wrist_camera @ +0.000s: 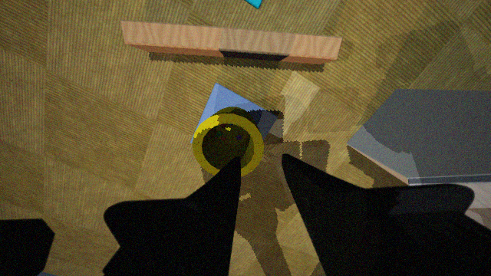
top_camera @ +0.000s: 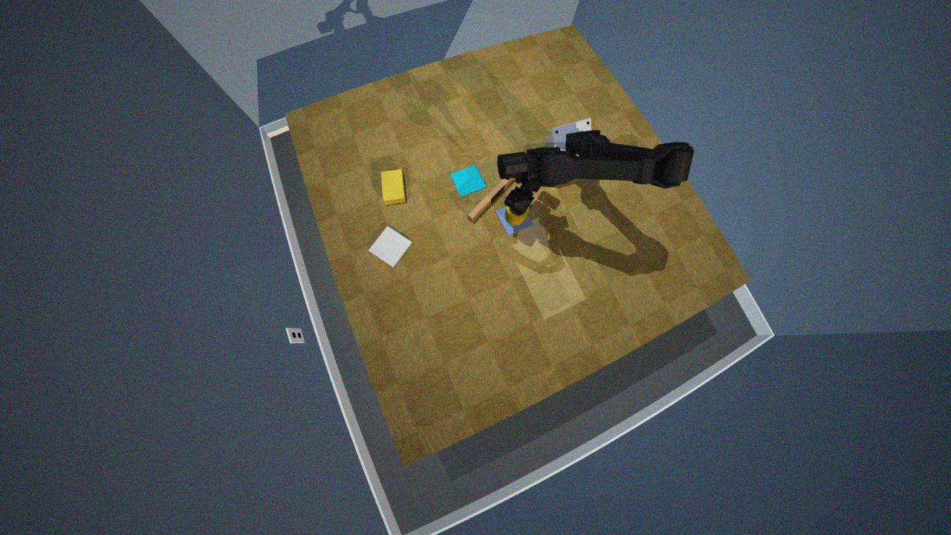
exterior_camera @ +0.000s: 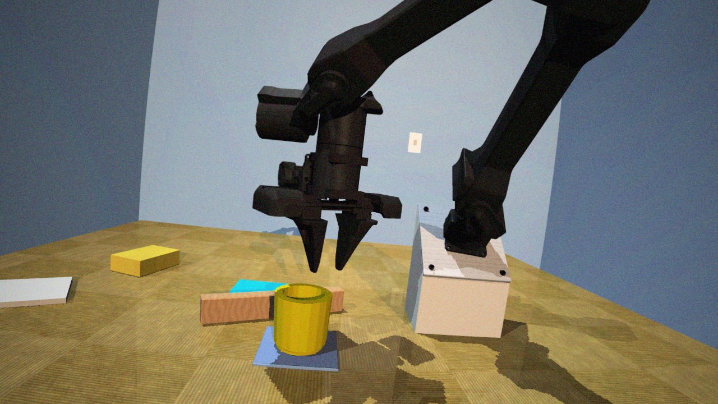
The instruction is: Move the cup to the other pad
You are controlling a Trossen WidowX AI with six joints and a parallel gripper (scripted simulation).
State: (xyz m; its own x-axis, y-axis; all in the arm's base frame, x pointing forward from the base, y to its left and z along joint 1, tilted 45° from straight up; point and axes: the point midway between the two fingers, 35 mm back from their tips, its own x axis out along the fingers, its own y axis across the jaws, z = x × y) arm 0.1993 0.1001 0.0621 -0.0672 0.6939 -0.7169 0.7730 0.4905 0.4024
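Right now my gripper tip is 60 mm above the yellow cup, 20 mm to the right of it and 20 mm short of it. From my gripper tip the other things lie so: wooden bar (90 mm below, 80 mm ahead, 70 mm to the right); teal pad (150 mm to the right, 130 mm ahead, 110 mm below); white tile (440 mm ahead, 90 mm below, 10 mm to the left).
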